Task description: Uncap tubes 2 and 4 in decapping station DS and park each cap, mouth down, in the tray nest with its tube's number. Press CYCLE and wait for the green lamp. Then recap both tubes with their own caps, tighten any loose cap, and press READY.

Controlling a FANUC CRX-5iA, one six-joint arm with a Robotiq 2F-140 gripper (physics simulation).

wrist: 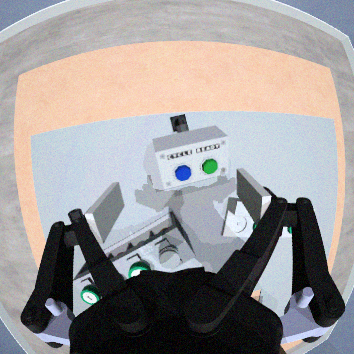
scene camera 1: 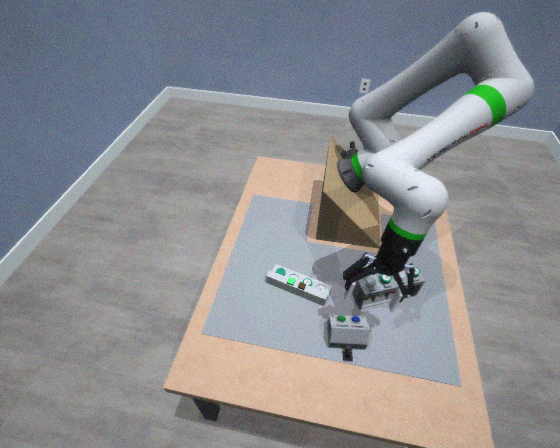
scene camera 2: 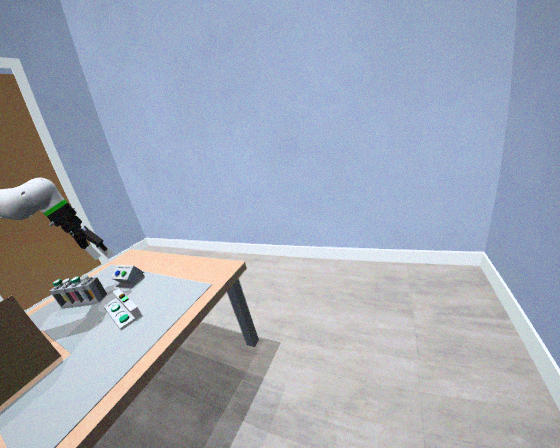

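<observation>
My gripper is wide open and empty above decapping station DS. Two green caps, one near the middle and one towards the end, sit on its tubes; two other positions look uncapped. The cap tray holds a solid green cap and a green-ringed cap. Its green lamp is lit; the lamp beside it is dark brown. Tube and nest numbers are unreadable.
The button box has a blue CYCLE button and a green READY button. A black block lies behind it in the wrist view. A tan wedge-shaped structure stands near the arm.
</observation>
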